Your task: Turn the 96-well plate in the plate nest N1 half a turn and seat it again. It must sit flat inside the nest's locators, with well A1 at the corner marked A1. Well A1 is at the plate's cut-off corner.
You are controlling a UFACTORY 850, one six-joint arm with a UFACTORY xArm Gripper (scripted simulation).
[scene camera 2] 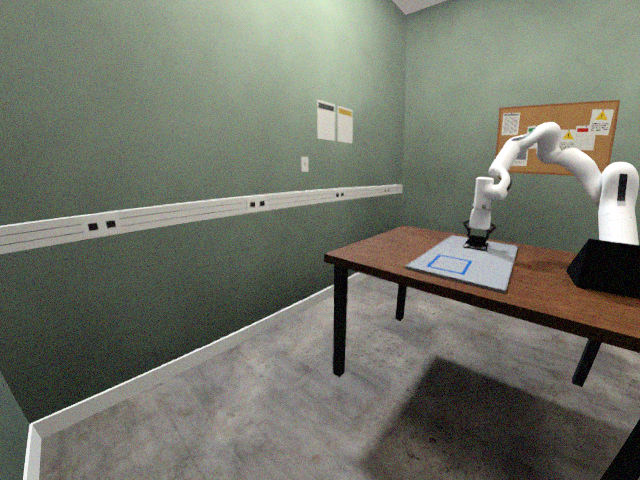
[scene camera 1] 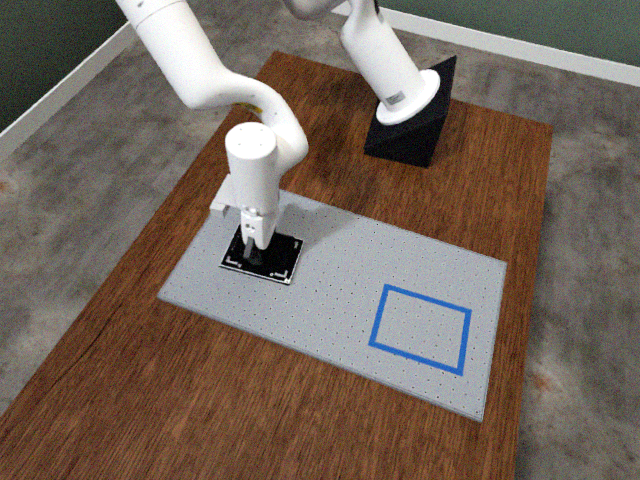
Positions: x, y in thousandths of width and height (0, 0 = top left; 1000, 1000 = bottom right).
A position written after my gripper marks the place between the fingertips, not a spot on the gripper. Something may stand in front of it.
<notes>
In view: my gripper (scene camera 1: 410, 514), a black 96-well plate (scene camera 1: 438, 511) and a plate nest N1 (scene camera 1: 407, 564).
</notes>
